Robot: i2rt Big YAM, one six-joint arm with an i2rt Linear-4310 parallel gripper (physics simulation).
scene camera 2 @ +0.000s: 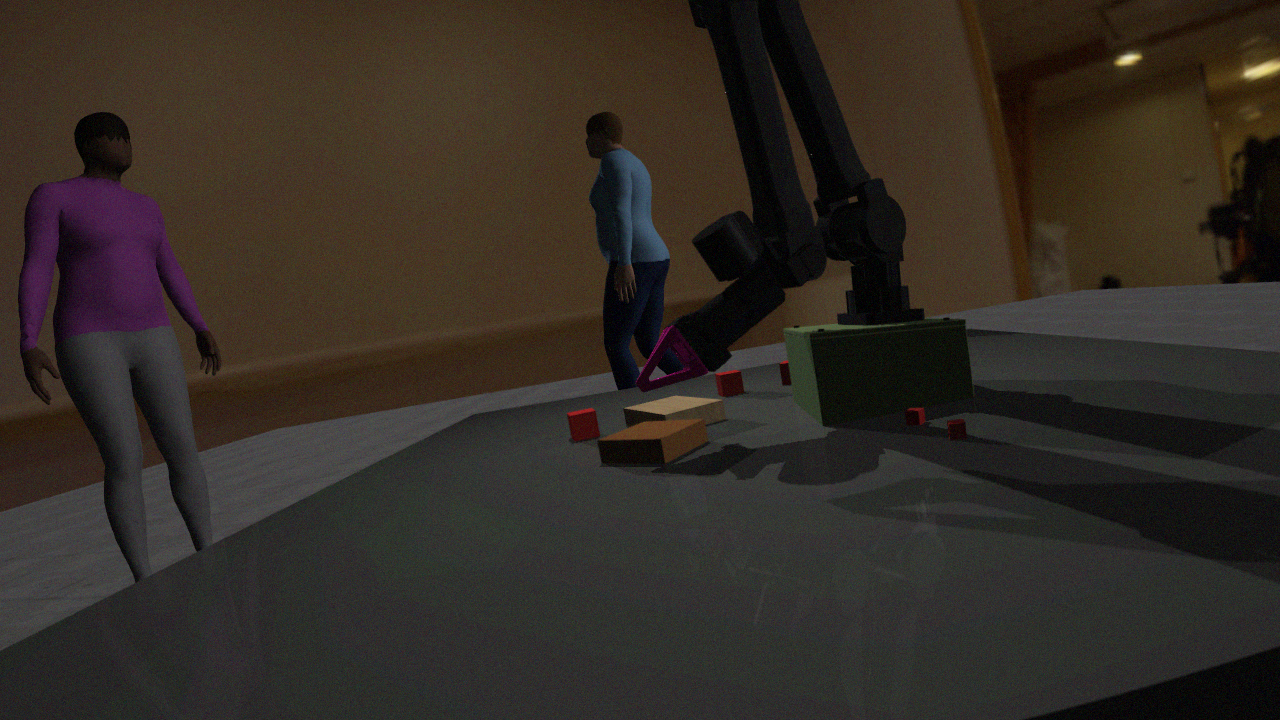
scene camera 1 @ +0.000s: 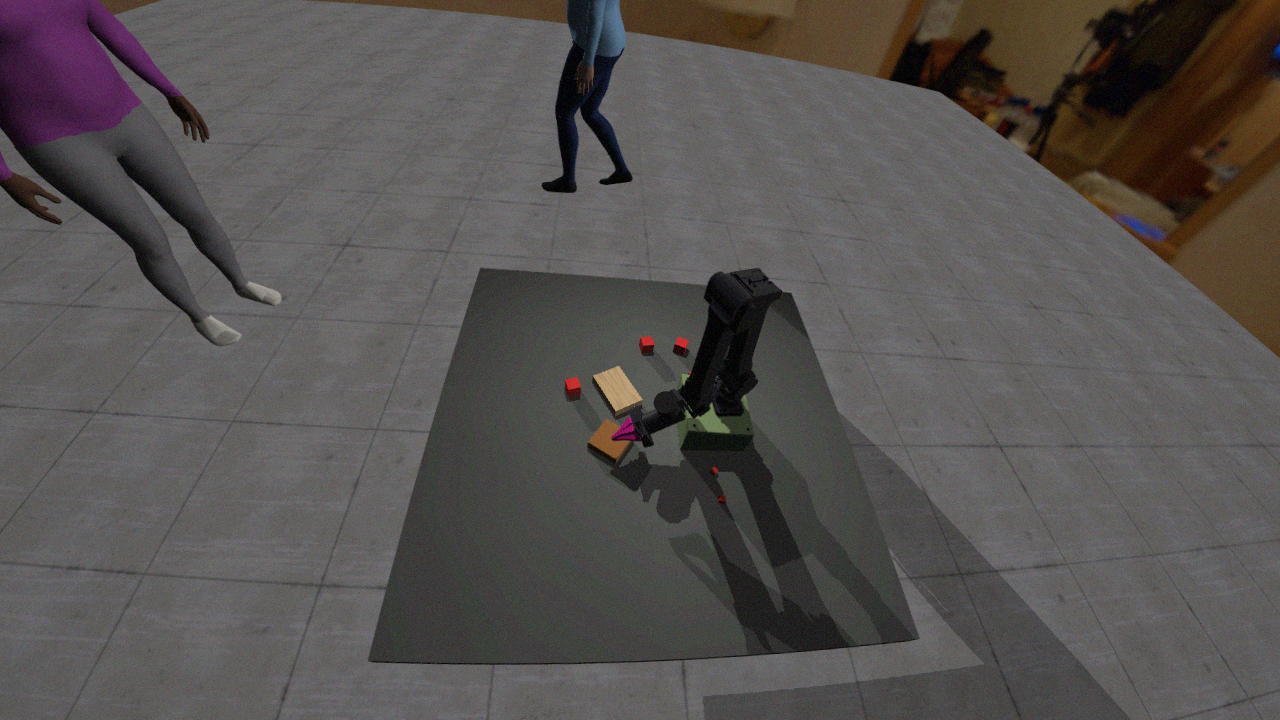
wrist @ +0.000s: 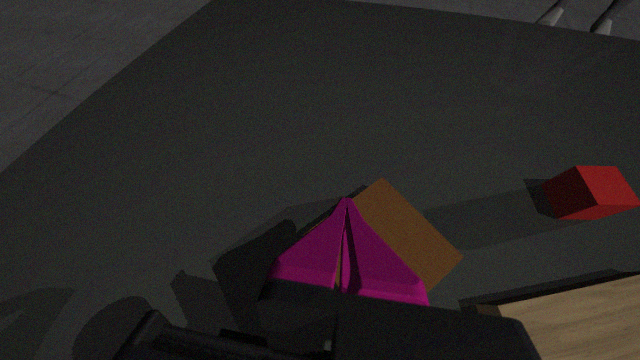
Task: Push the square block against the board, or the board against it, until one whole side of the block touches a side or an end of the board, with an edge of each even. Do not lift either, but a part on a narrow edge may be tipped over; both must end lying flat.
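Frame: origin at the arm's base, x ahead, y left, z up, level; millimetres.
Seen in the pictures: gripper, fingertip midpoint: [scene camera 2: 638,387] [scene camera 1: 612,439] [wrist: 345,205]; arm's base, link origin: [scene camera 2: 879,322] [scene camera 1: 724,399].
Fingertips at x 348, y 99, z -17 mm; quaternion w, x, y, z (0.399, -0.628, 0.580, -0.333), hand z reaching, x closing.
Pixels of each thing's top centre, then the offset from my fingertips to it.
- orange-brown square block, top centre: [wrist: 380,245] [scene camera 2: 651,429] [scene camera 1: 611,438] dx -7, dy -34, dz -58 mm
- light wooden board, top centre: [scene camera 2: 670,404] [scene camera 1: 617,387] dx -46, dy -213, dz -58 mm
- red cube, top centre: [wrist: 607,184] [scene camera 2: 580,411] [scene camera 1: 572,383] dx +92, dy -228, dz -46 mm
The orange-brown square block [scene camera 1: 607,443] [scene camera 2: 648,440] [wrist: 400,225] lies flat. The light wooden board [scene camera 1: 617,390] [scene camera 2: 677,408] [wrist: 580,320] lies flat near it, on the side towards the back. In the wrist view a narrow gap shows between them, and the block is turned at an angle to the board. My gripper [scene camera 1: 614,437] [scene camera 2: 641,385] [wrist: 345,205] is shut and empty, its magenta fingers together. The tips hang above the block and hide part of it in the wrist view. The board's far part is cut off in the wrist view.
A red cube [scene camera 1: 572,387] [scene camera 2: 583,424] [wrist: 595,195] stands to the left of the board. Two more red cubes [scene camera 1: 646,345] [scene camera 1: 681,346] stand behind. Two small red pieces [scene camera 1: 714,470] [scene camera 1: 722,498] lie near the green base box [scene camera 1: 716,436] [scene camera 2: 895,371].
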